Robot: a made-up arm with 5 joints. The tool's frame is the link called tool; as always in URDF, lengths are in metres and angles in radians. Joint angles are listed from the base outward. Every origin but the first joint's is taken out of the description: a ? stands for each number. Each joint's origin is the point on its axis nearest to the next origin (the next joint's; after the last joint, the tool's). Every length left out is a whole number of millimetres.
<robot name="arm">
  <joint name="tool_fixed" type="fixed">
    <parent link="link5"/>
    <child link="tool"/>
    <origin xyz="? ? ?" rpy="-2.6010 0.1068 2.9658"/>
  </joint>
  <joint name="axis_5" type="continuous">
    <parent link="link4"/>
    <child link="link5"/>
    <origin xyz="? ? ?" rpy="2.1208 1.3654 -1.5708"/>
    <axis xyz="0 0 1"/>
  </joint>
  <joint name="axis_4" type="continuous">
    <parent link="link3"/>
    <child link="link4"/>
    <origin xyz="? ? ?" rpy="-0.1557 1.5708 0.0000"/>
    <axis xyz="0 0 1"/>
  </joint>
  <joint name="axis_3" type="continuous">
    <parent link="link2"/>
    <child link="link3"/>
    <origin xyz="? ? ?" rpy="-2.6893 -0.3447 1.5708"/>
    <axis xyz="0 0 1"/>
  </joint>
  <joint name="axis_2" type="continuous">
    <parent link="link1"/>
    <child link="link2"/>
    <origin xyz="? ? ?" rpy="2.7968 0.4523 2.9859"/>
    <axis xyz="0 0 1"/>
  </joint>
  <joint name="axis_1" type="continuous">
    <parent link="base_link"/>
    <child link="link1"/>
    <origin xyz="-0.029 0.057 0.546" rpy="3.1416 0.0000 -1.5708"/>
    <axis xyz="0 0 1"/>
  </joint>
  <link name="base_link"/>
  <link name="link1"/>
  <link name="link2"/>
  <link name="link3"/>
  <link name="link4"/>
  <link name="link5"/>
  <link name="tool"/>
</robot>
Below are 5 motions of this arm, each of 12 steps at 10 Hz.
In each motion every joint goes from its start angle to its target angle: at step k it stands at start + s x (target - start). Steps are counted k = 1, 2, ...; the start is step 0. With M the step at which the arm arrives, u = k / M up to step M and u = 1 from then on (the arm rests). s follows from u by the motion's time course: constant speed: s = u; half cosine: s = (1 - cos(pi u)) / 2; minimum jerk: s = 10 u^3 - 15 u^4 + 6 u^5.
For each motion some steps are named. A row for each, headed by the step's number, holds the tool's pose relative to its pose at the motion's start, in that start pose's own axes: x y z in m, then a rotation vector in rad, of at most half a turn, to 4 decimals.
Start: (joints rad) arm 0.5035 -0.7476 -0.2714 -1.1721 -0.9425
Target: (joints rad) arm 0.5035 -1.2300 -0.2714 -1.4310 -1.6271
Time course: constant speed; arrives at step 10
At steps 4, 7, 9, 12:
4: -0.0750 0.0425 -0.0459 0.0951 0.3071 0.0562
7: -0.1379 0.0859 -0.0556 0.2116 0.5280 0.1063
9: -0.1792 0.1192 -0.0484 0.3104 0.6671 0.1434
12: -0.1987 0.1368 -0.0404 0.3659 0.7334 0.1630

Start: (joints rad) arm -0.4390 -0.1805 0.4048 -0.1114 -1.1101
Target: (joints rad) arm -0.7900 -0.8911 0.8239 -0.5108 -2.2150
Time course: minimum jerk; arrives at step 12
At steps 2, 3, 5, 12:
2: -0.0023 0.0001 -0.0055 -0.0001 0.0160 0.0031
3: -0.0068 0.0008 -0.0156 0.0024 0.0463 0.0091
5: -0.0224 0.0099 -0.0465 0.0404 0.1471 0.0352
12: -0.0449 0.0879 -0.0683 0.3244 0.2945 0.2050

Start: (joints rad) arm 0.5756 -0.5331 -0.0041 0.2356 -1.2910
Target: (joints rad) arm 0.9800 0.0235 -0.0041 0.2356 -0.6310
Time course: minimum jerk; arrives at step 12
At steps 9, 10, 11, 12:
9: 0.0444 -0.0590 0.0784 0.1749 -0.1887 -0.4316
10: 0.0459 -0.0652 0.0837 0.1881 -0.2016 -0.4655
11: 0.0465 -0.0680 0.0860 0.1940 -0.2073 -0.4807
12: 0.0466 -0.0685 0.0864 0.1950 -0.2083 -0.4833

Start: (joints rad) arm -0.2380 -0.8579 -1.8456 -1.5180 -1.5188
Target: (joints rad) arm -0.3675 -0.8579 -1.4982 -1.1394 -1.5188
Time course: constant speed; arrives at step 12
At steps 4, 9, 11, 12:
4: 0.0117 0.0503 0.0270 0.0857 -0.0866 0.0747
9: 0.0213 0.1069 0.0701 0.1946 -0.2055 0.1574
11: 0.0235 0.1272 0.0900 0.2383 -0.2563 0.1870
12: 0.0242 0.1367 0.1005 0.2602 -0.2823 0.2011

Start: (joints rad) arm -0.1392 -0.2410 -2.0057 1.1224 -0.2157
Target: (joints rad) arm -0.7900 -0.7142 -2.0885 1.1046 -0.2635
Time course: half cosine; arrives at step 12
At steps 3, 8, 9, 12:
3: -0.0191 -0.0041 -0.0212 -0.0227 0.0612 0.0030
8: -0.1102 -0.0299 -0.0931 -0.1369 0.3032 0.0329
9: -0.1272 -0.0358 -0.1026 -0.1595 0.3426 0.0411
12: -0.1515 -0.0448 -0.1143 -0.1926 0.3972 0.0544

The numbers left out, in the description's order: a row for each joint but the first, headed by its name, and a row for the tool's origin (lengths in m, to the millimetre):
tool: -0.208 0.183 0.000
axis_5: -0.147 0.006 0.000
axis_4: -0.046 0.054 0.000
axis_3: -0.001 -0.104 0.000
axis_2: 0.019 -0.056 0.000

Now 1 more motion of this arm.
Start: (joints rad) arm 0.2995 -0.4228 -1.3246 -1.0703 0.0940
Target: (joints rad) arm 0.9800 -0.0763 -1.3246 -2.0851 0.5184
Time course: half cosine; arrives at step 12
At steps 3, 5, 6, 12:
3: 0.0060 -0.0446 -0.0093 -0.1325 0.0103 -0.0550
5: 0.0123 -0.1109 -0.0114 -0.3382 0.0156 -0.1192
6: 0.0154 -0.1467 -0.0063 -0.4578 0.0130 -0.1445
12: 0.0329 -0.2543 0.0459 -0.9142 -0.0354 -0.1544

